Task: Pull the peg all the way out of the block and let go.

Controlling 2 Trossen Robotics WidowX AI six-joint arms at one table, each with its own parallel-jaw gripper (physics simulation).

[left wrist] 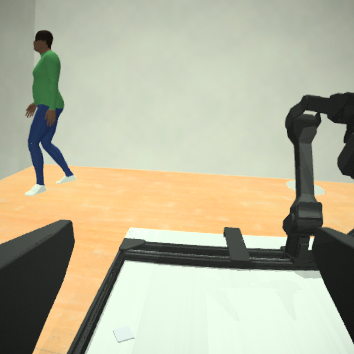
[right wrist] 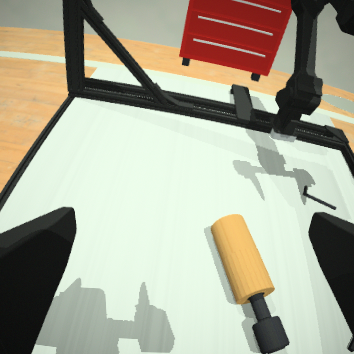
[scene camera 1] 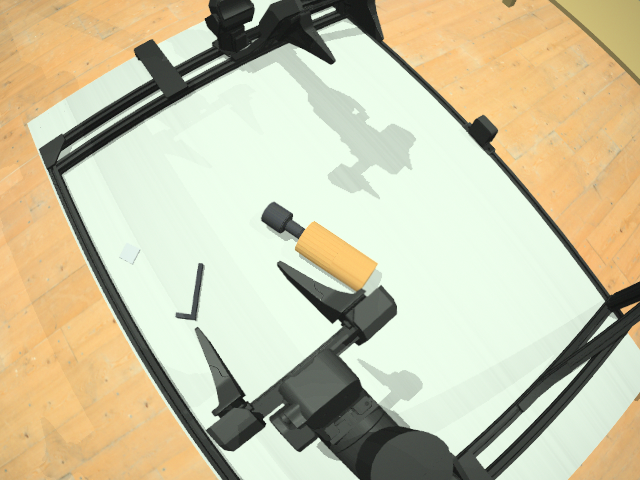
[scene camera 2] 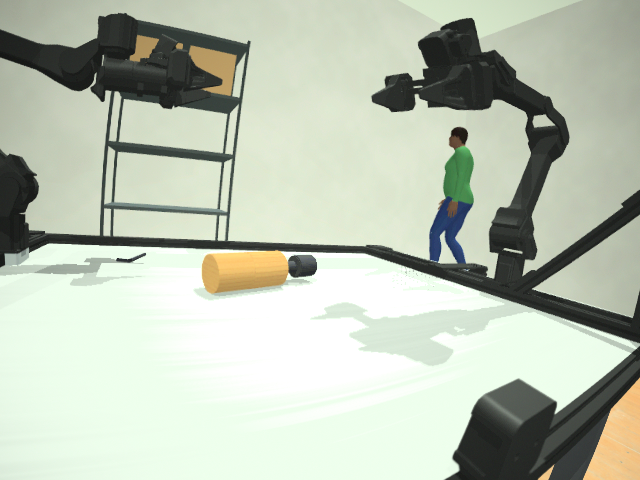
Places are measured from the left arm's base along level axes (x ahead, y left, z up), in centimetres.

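Where they show: left gripper, fingertip midpoint: (left wrist: 197, 237) (scene camera 1: 237, 295) (scene camera 2: 216, 89); right gripper, fingertip midpoint: (right wrist: 196, 222) (scene camera 1: 358, 51) (scene camera 2: 394, 96); left arm's base, origin of the base link: (right wrist: 282, 126) (scene camera 2: 3, 249); right arm's base, origin of the base link: (left wrist: 294, 252) (scene camera 1: 231, 43) (scene camera 2: 506, 283).
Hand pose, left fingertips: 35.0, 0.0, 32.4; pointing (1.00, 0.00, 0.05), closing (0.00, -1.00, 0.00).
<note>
Things, the pixels of their top centre, and the offset from my left fingertips, as dx, dy, dz. "spot": a spot on its surface instead.
- orange cylinder, middle of its top: (right wrist: 247, 248) (scene camera 2: 247, 252) (scene camera 1: 338, 250) +3.4, -18.2, -28.7
- dark peg, middle of its top: (right wrist: 264, 300) (scene camera 1: 298, 226) (scene camera 2: 284, 256) +10.6, -16.4, -29.6
- thin black L-shaped bar, middle of its top: (scene camera 2: 132, 255) (right wrist: 320, 196) -13.1, +3.4, -33.7
- small pale square, surface spot: (scene camera 1: 129, 253) (left wrist: 122, 333) spot: +27.3, +7.9, -34.1
The block, an orange cylinder (scene camera 1: 336, 255) (scene camera 2: 245, 271) (right wrist: 242, 257), lies on its side on the white table. The dark peg (scene camera 1: 276, 217) (scene camera 2: 305, 265) (right wrist: 270, 334) has a thick round head and a thinner shaft. Its head and a short stretch of shaft stick out of one end of the block; the rest of the shaft is hidden inside. My left gripper (scene camera 1: 238, 296) (scene camera 2: 215, 87) (left wrist: 197, 237) is open and empty, high above the table. My right gripper (scene camera 2: 397, 97) (right wrist: 196, 222) is open and empty, also high above the table. Neither touches the peg or block.
A thin black L-shaped bar (scene camera 1: 197, 291) (scene camera 2: 135, 257) (right wrist: 320, 198) lies on the table to the left of the block in scene camera 1. A small pale square (scene camera 1: 129, 253) (left wrist: 123, 334) lies nearer the edge. Black rails (scene camera 1: 542, 211) border the table.
</note>
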